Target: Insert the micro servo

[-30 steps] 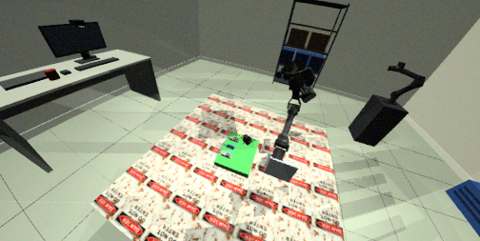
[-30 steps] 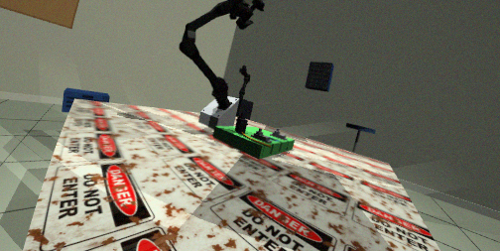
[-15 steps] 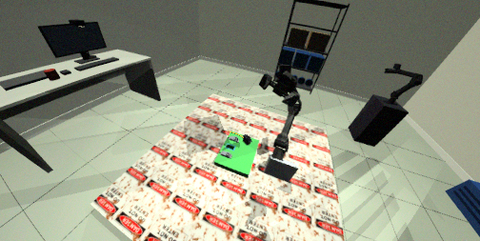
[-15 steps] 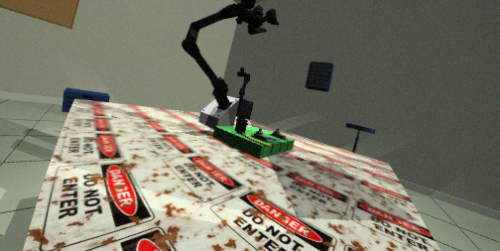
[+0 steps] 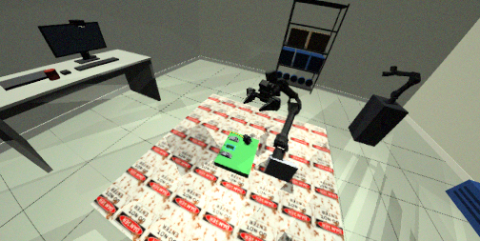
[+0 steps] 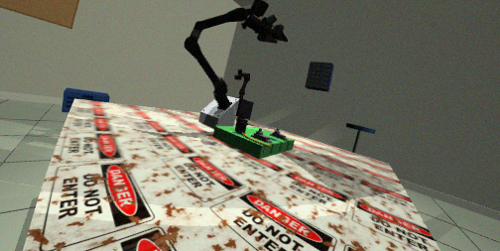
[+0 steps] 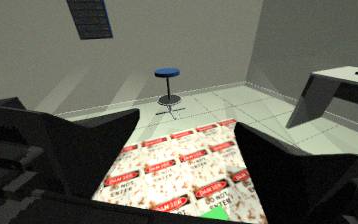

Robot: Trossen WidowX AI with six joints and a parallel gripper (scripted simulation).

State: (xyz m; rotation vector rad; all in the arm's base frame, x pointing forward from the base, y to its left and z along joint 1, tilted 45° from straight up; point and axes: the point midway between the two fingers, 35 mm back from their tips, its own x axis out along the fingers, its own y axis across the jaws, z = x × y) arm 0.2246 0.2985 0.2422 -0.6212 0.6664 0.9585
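My gripper tip is 49 cm above the green deck and 9 cm to the left of it.
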